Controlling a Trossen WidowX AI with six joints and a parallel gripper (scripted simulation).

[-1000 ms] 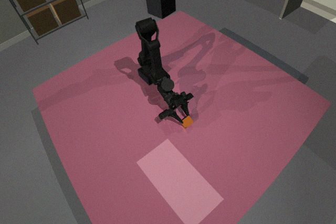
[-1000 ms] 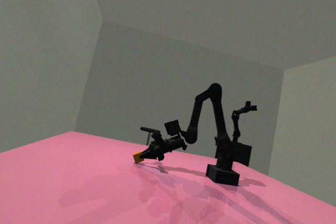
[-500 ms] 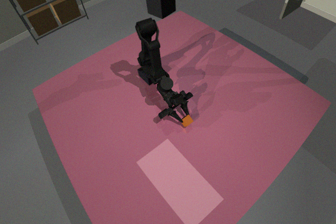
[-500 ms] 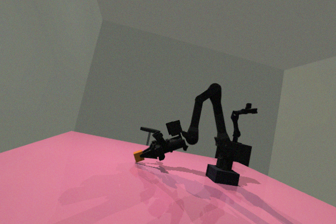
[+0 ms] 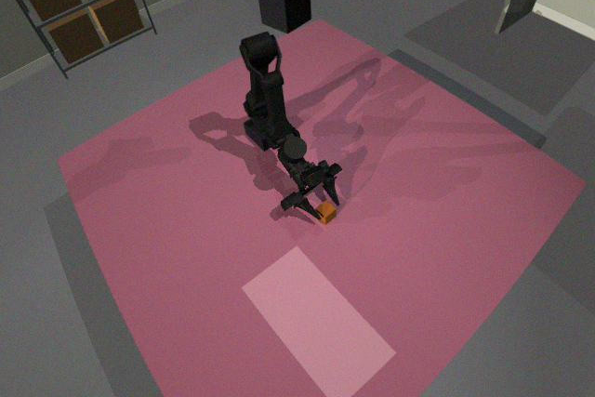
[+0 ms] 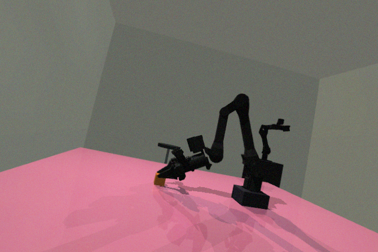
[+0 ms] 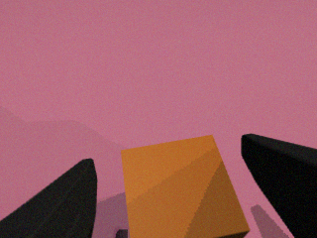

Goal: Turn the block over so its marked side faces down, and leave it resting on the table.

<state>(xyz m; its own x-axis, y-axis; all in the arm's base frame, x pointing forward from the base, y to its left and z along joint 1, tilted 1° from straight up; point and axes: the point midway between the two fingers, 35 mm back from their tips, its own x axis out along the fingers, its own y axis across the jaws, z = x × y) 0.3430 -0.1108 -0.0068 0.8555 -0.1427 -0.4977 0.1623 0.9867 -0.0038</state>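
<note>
The block is 2 cm below my gripper tip and 2 cm behind it.
</note>
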